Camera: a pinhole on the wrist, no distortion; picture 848 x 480 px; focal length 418.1 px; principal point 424.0 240.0 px. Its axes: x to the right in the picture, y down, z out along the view. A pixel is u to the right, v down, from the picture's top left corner.
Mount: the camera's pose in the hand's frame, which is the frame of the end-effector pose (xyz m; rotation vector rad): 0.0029 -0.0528 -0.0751 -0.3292 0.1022 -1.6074
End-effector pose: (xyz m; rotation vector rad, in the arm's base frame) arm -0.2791 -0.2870 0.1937 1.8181 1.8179 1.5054
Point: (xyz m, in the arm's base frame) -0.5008 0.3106 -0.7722
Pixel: outside the picture
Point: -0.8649 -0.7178 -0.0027
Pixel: behind the camera
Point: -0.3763 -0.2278 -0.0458
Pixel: outside the picture
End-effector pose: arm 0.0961 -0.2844 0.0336 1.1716 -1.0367 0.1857
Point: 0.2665 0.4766 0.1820
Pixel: behind the camera
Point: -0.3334 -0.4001 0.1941
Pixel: 126.2 34.3
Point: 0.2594 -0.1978 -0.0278
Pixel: behind the camera
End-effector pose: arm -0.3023 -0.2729 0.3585 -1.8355 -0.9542 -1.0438
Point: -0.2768 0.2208 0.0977
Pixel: 533.8 28.1
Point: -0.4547 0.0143 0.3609
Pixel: 821.4 142.0
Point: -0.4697 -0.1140 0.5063
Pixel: outside the picture
